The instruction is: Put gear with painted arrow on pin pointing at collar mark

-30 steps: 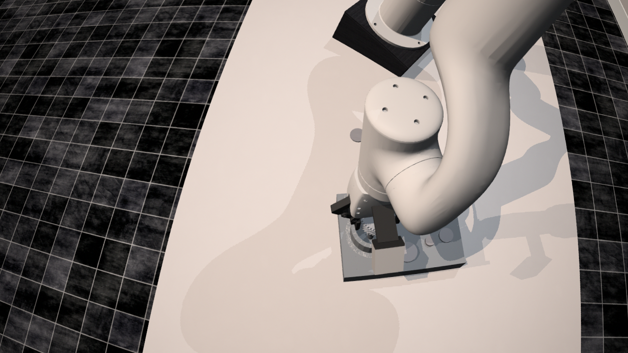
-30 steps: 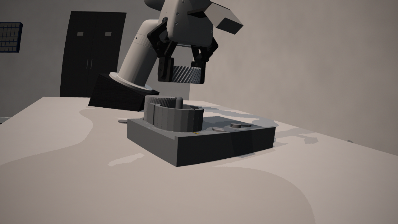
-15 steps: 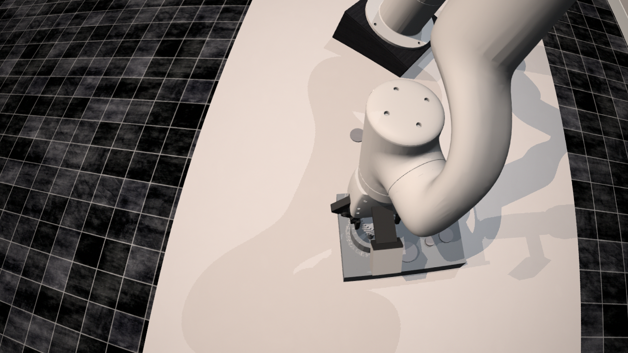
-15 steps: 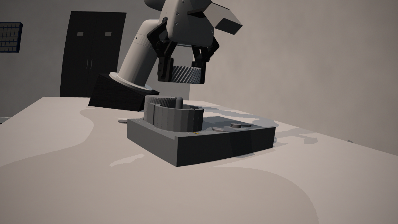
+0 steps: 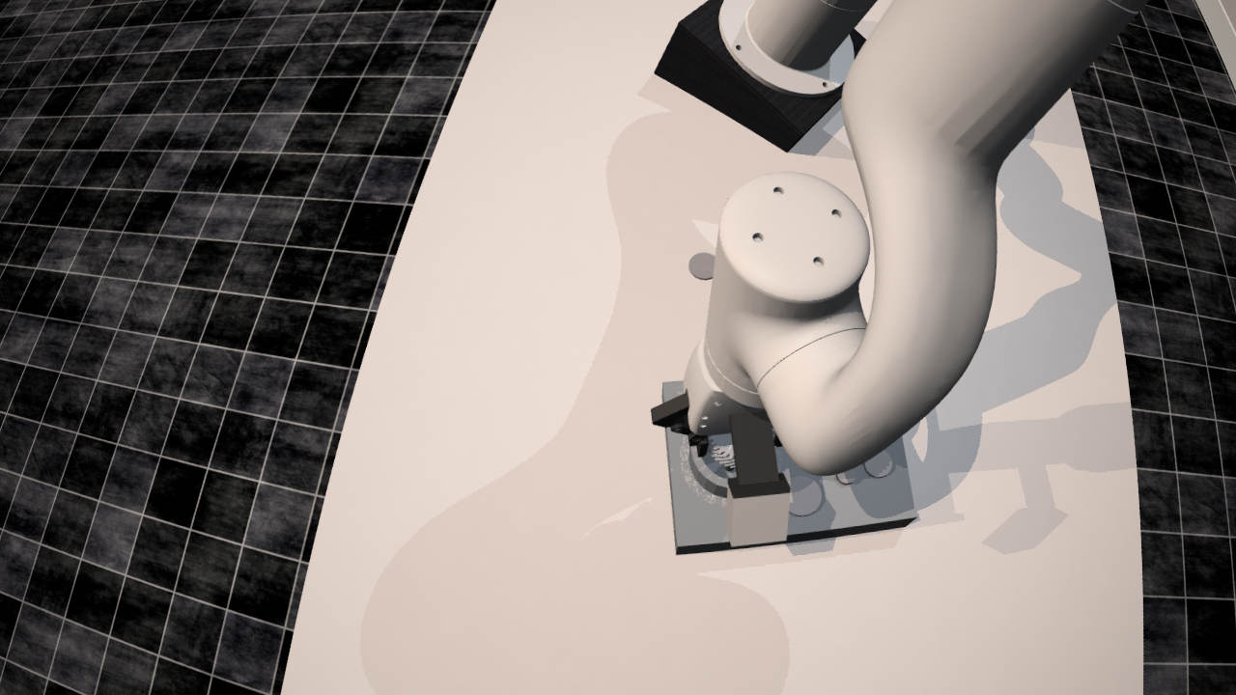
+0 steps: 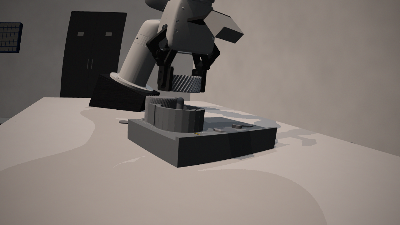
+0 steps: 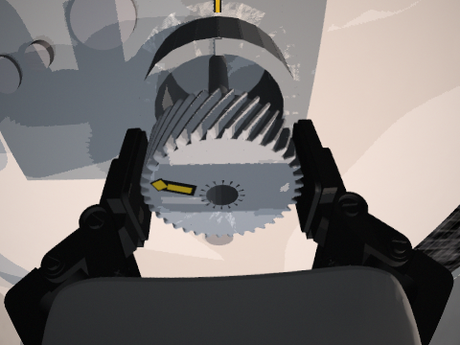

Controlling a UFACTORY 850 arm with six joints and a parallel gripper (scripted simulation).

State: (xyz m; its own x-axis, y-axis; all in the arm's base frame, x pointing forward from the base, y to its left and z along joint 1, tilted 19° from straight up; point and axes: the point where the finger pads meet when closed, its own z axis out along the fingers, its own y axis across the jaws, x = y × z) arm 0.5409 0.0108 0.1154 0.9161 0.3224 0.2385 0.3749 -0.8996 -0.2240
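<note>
Now: hand 8 cm past the small bolt, 4 cm to the right of it and 7 cm above it. Round my hand: gear: right at my hand; then small disc: 22 cm behind, 8 cm to the right, 11 cm below.
</note>
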